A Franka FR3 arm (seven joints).
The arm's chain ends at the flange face. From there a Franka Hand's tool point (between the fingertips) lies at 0.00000 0.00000 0.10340 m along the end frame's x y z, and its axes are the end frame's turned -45 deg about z.
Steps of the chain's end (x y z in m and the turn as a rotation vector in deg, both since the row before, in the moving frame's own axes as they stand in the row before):
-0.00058, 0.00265, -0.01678, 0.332, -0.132, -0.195
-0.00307, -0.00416, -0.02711, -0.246, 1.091, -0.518
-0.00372, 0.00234, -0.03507, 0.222, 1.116, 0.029
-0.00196, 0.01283, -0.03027, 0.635, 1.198, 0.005
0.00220, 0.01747, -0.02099, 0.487, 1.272, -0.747
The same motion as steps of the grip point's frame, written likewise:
-0.00203, 0.00087, -0.01678, 0.328, 0.141, -0.195
0.00186, -0.00341, -0.02713, -0.945, 0.598, -0.518
-0.00258, 0.00017, -0.03509, -0.632, 0.946, 0.029
-0.00812, 0.00840, -0.03030, -0.398, 1.296, 0.005
-0.00855, 0.01490, -0.02102, -0.555, 1.244, -0.747

